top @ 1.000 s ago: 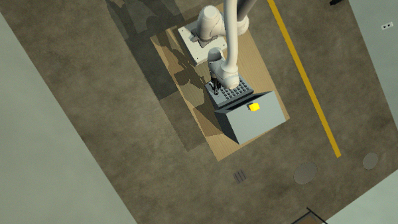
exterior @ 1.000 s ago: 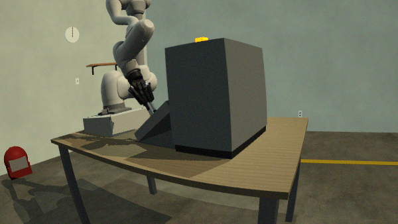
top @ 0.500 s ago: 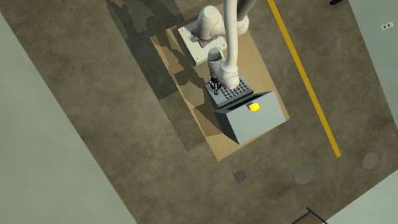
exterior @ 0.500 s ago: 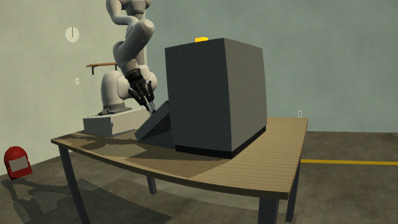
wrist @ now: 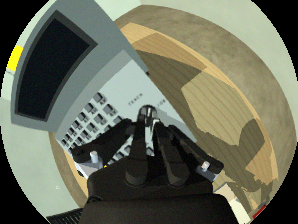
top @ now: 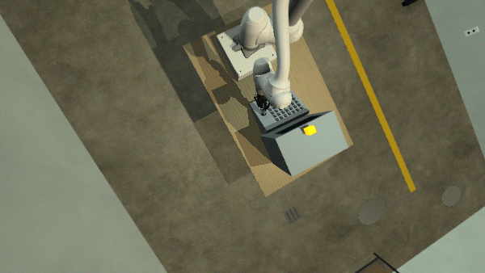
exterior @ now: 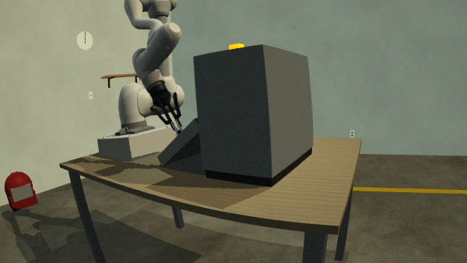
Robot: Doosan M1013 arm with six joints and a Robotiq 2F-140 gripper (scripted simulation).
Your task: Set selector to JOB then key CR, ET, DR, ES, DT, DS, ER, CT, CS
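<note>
Now: hand 20 mm short of the black selector knob, 20 mm above it and 10 mm to the left of it. Also, from my hand: key: 190 mm to the left, 50 mm below, 20 mm ahead; sloped keypad: 100 mm to the left, 70 mm below, 60 mm ahead.
</note>
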